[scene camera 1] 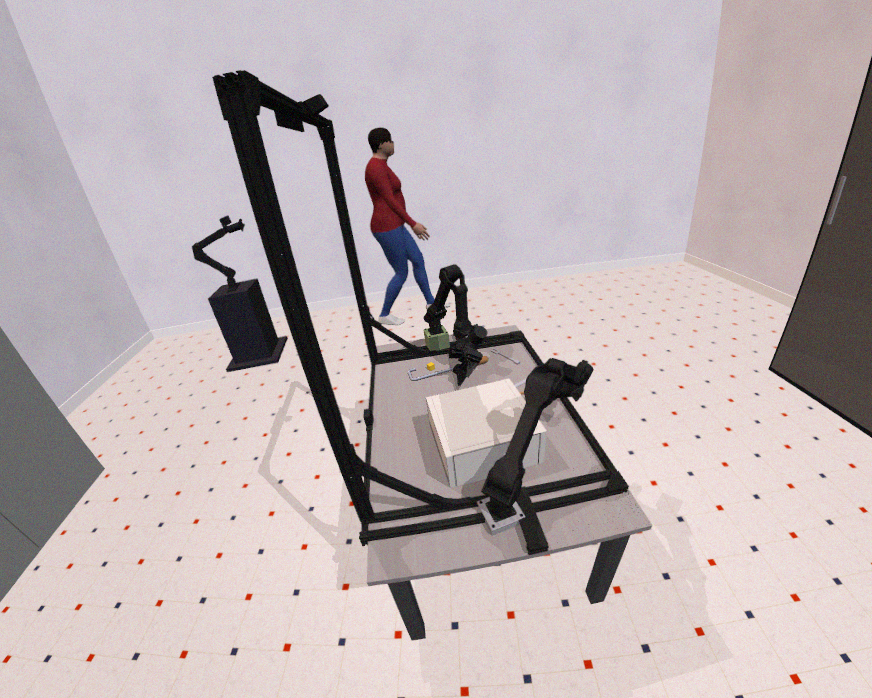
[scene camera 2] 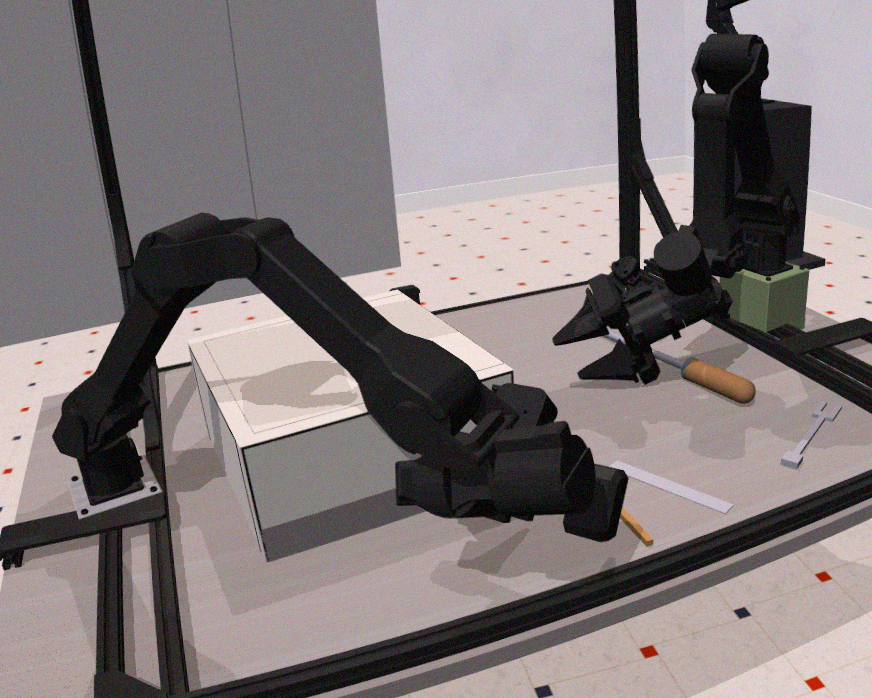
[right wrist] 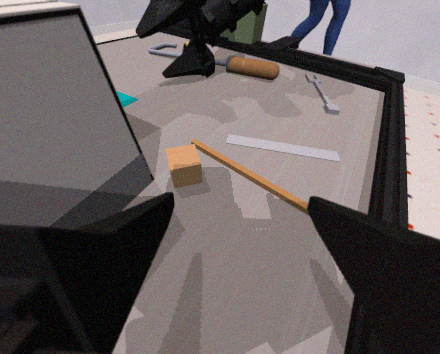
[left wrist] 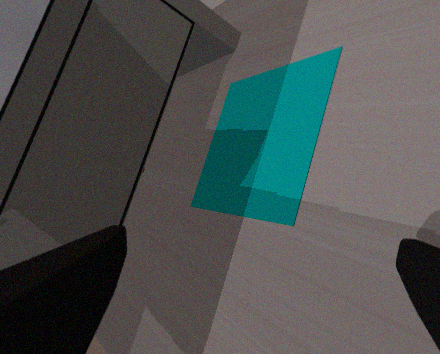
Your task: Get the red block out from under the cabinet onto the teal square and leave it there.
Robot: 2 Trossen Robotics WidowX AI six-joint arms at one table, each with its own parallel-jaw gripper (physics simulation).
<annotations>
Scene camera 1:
my left gripper
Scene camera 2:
my left gripper
my right gripper
metal ruler: on the table
wooden-handled hook tool: on the table
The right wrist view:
my left gripper
my right gripper
metal ruler
wooden-handled hook tool
thin wooden stick: on the table
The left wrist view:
my left gripper
</annotations>
